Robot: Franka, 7 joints.
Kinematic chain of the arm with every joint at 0, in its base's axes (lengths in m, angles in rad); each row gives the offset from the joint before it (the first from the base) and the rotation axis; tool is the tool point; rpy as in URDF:
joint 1: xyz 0 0 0.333 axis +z
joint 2: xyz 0 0 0 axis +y
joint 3: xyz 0 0 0.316 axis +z
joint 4: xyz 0.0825 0 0 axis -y
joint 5: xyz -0.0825 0 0.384 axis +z
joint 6: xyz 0 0 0 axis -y
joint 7: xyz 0.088 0 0 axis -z
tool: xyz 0 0 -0.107 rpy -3.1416 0 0
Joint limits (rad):
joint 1: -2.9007..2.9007
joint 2: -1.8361..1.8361
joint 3: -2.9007..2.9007
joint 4: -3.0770..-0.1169
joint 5: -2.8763..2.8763
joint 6: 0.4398..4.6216
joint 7: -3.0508..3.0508
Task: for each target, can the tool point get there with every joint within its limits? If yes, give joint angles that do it. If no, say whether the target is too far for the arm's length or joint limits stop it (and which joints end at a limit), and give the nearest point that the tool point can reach.
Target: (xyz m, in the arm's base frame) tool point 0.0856 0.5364 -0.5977
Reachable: no: too far | nearest point 0.0715 0.4479 -0.3328 | short by 0.280 m
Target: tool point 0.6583 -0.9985 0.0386
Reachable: no: too far | nearest point 0.4585 -0.6955 0.1279 | short by 0.374 m
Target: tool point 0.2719 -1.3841 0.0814
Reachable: no: too far | nearest point 0.1628 -0.8287 0.1824 | short by 0.575 m
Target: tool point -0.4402 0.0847 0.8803
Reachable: yes | joints 0.5176 -1.0914 1.0435 -1.1505 -1.5620 1.0193 0.2542
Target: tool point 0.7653 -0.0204 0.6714
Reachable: yes | joints 0.5393 1.2309 -1.7745 -0.8965 0.6936 2.6629 1.0577
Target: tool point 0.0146 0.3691 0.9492
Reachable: yes | joints 0.9585 0.2258 0.5089 -0.3737 -2.3891 3.9985 1.4655
